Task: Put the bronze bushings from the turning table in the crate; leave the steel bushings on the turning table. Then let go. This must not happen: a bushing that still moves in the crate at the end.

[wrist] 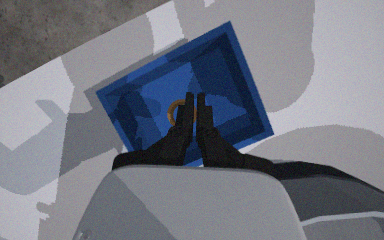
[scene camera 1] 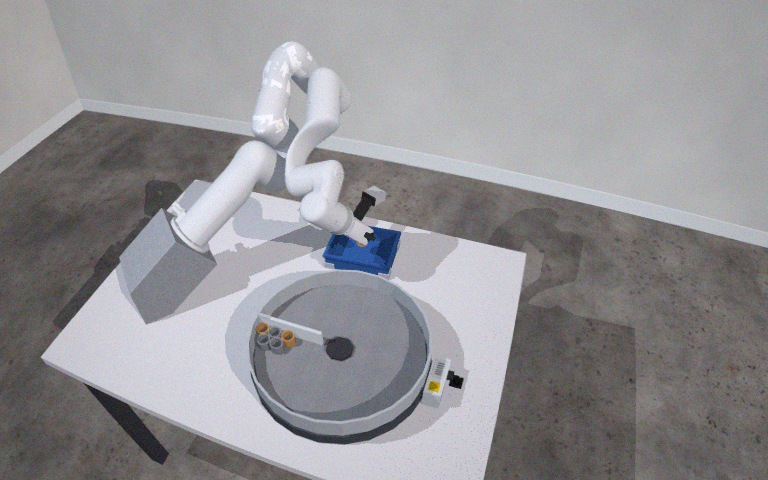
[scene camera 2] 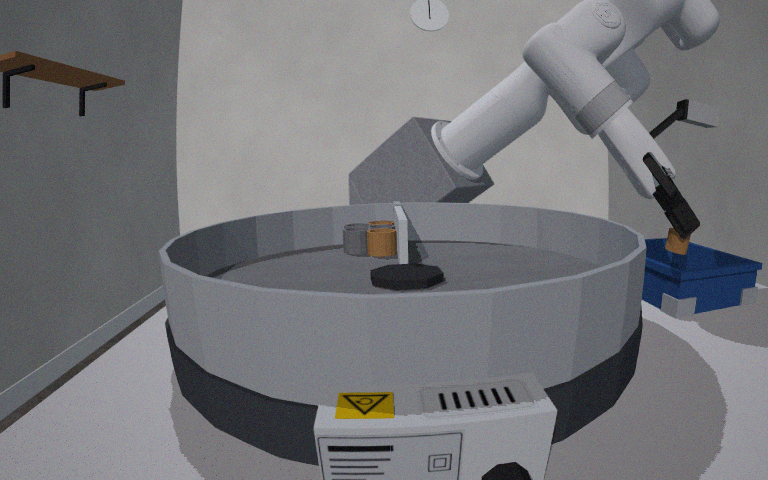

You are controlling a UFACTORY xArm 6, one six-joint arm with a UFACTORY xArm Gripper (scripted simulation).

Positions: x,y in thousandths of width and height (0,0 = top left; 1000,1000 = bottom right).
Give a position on a blue crate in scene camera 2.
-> At 912,589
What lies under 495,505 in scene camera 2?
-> A bronze bushing.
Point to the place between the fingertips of the gripper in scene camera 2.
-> At 899,482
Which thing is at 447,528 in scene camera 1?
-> A blue crate.
